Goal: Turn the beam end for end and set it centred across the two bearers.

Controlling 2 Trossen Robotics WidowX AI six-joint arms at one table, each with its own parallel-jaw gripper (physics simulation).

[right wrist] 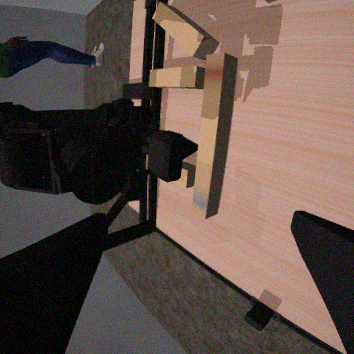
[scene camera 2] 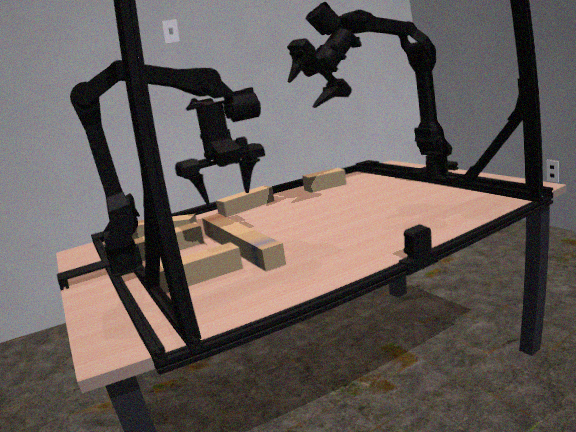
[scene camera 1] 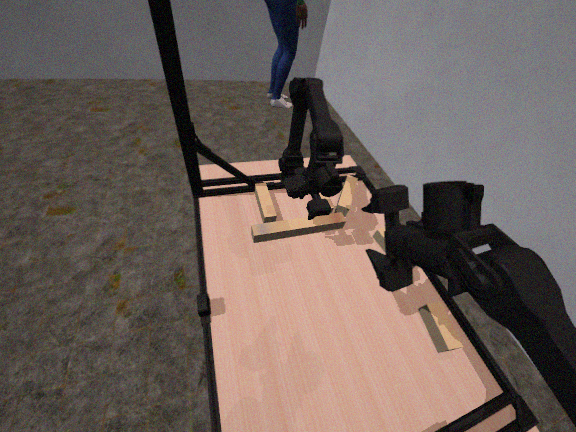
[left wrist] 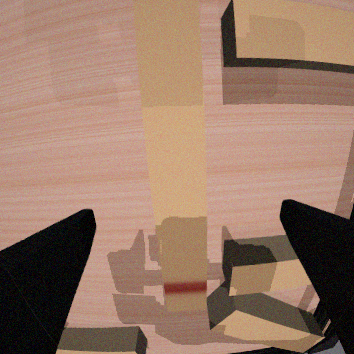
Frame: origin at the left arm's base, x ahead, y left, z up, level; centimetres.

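Seen in the pictures: left gripper, fingertip midpoint: (scene camera 2: 228, 198) (scene camera 1: 305, 208) (left wrist: 188, 214); right gripper, fingertip midpoint: (right wrist: 201, 222) (scene camera 2: 301, 94) (scene camera 1: 365, 229); left arm's base at its link origin: (right wrist: 147, 115) (scene camera 2: 126, 269); right arm's base at its link origin: (scene camera 2: 438, 174).
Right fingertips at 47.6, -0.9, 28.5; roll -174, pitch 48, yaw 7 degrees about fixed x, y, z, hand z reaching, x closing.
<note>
Offsets run from my right fingertips to a thing's top centre, as dx, dy, dz.
The long pale beam @(-22.2, -1.9, -26.0) (scene camera 1: 295, 229) (scene camera 2: 245, 237) (left wrist: 177, 160) (right wrist: 209, 135) lies on the table in front of the bearers' ends. Its red band is at the right end in scene camera 1, its blue band at the other end. One bearer @(-35.4, -11.7, -26.0) (scene camera 1: 265, 202) (scene camera 2: 210, 264) (left wrist: 295, 37) is near the blue end. The other bearer @(-35.3, +11.0, -26.0) (scene camera 2: 192, 236) (left wrist: 250, 275) (right wrist: 175, 77) is near the red end and mostly hidden in scene camera 1. My left gripper (scene camera 2: 227, 196) (left wrist: 188, 214) is open and empty above the beam's red-end half. My right gripper (scene camera 1: 367, 230) (scene camera 2: 303, 93) is open and empty, high above the table.
A slanted block @(-34.1, +22.8, -25.4) (scene camera 1: 346, 192) (left wrist: 270, 325) (right wrist: 182, 30) lies beside the red-end bearer. Another block @(-6.2, +28.8, -26.0) (scene camera 2: 245, 201) (left wrist: 100, 345) and a farther block @(+20.5, +27.7, -25.7) (scene camera 1: 440, 327) (scene camera 2: 325, 180) lie along the table's wall side. Black rails edge the table. A dark upright post (scene camera 2: 145, 150) rises beside the left arm.
</note>
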